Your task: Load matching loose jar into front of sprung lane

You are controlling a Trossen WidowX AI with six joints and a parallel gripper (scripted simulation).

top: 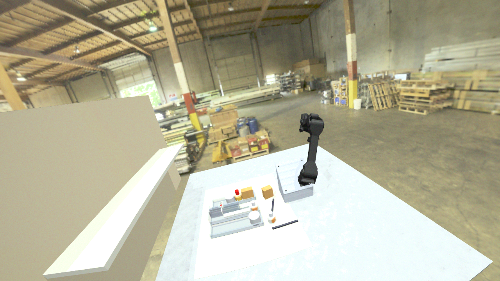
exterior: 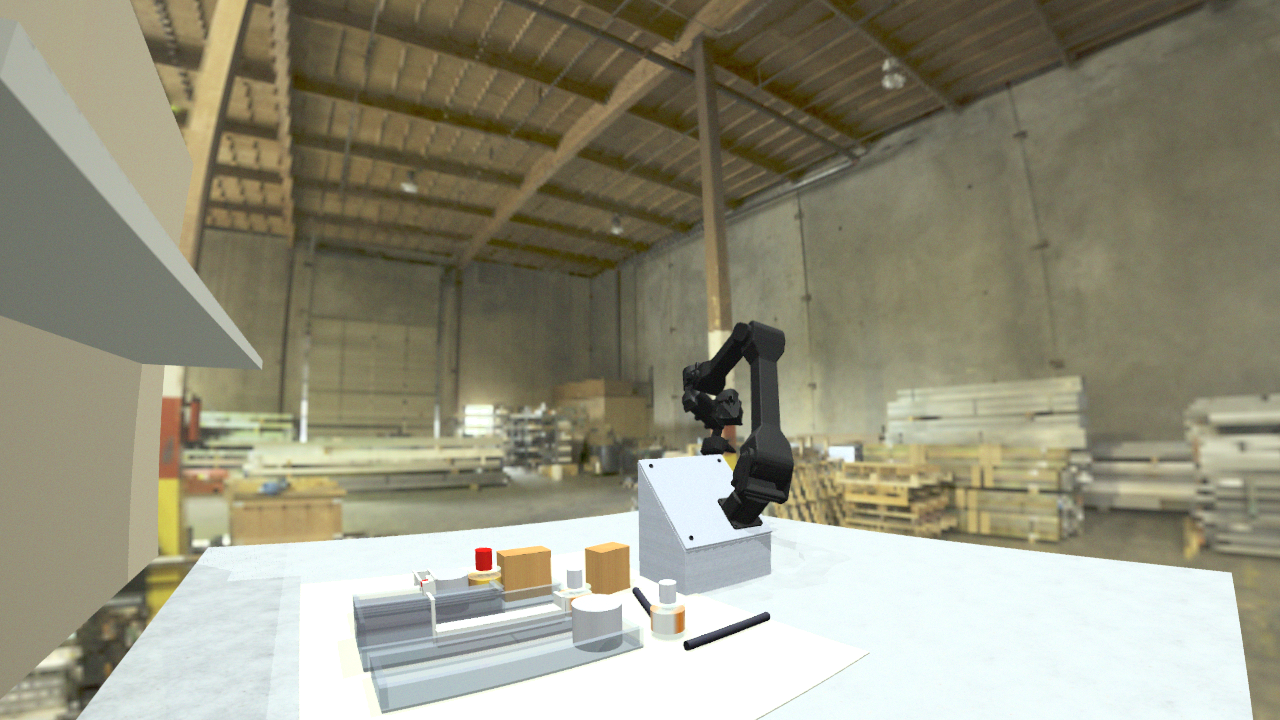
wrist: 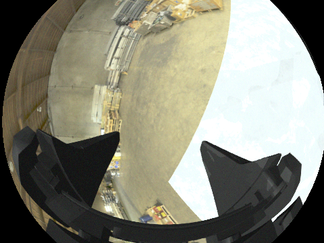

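Now: gripper tip 670 mm short of the brown box, 270 mm to the right of it and 180 mm above it. Round my gripper tip: white pusher plate (750 mm ahead, 370 mm to the left, 170 mm below); grey lane rack (790 mm ahead, 380 mm to the left, 200 mm below).
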